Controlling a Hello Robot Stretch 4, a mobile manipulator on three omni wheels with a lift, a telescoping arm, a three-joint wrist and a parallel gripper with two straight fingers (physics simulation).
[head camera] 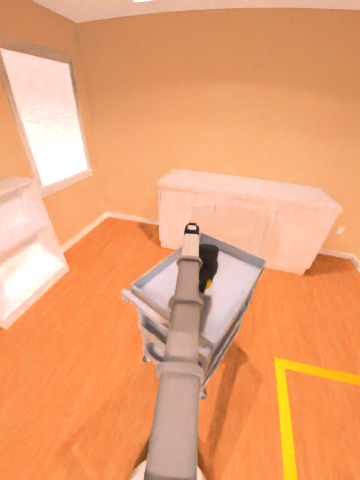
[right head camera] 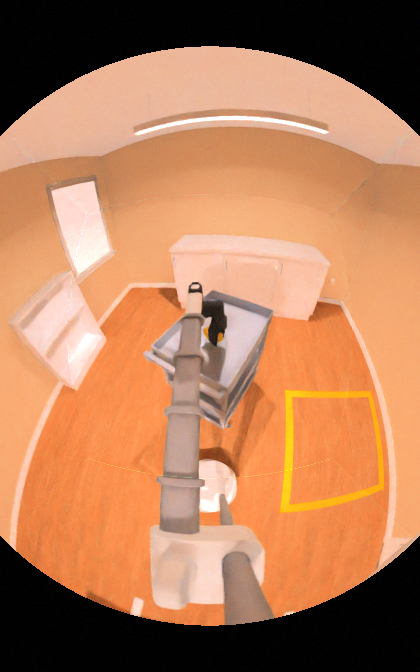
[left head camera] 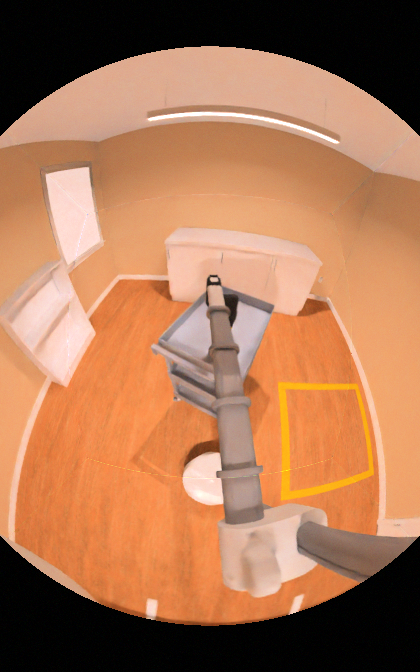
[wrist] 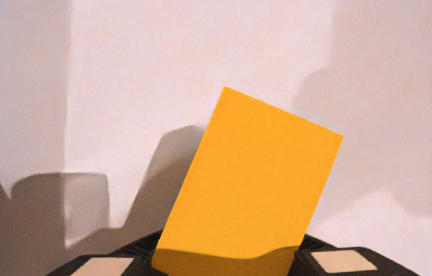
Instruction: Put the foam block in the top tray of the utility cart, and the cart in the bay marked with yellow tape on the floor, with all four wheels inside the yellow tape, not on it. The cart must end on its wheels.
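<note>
The orange-yellow foam block [head camera: 208, 285] [right head camera: 206, 333] [wrist: 250, 185] is between the fingers of my gripper [right head camera: 214, 336] [wrist: 223, 246], which is shut on it. The block is tilted in the wrist view and sits low over or in the top tray; whether it touches the tray floor cannot be told. The grey utility cart [head camera: 237, 285] [left head camera: 252, 327] [right head camera: 245, 332] stands upright on the wood floor, partly hidden by my arm. The bay's yellow tape [head camera: 285, 415] [left head camera: 285, 440] [right head camera: 288, 450] lies to the right of the cart, and the cart is outside it.
My round white base [left head camera: 201, 480] [right head camera: 218, 485] is on the near side of the cart. A long white cabinet [head camera: 295, 235] [left head camera: 295, 280] stands behind the cart by the back wall. A white shelf unit [left head camera: 77, 347] stands at the left. The right wall runs beside the bay.
</note>
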